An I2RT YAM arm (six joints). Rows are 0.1 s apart.
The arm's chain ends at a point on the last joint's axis. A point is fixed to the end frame.
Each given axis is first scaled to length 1.
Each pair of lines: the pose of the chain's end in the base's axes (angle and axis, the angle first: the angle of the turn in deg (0 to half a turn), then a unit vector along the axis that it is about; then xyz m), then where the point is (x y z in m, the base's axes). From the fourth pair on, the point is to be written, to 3 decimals.
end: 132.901, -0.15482, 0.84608, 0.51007, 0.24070, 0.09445, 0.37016
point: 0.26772 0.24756 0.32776
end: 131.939, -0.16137, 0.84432, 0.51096, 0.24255, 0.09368, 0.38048
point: 0.27017 0.24686 0.33874
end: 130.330, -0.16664, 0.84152, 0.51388, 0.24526, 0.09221, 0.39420
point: 0.27470 0.24556 0.35439
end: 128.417, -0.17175, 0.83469, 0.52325, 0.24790, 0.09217, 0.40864
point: 0.279 0.246 0.373
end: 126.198, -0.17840, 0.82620, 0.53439, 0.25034, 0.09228, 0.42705
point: 0.283 0.247 0.396
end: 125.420, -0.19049, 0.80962, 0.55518, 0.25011, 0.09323, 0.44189
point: 0.279 0.250 0.417
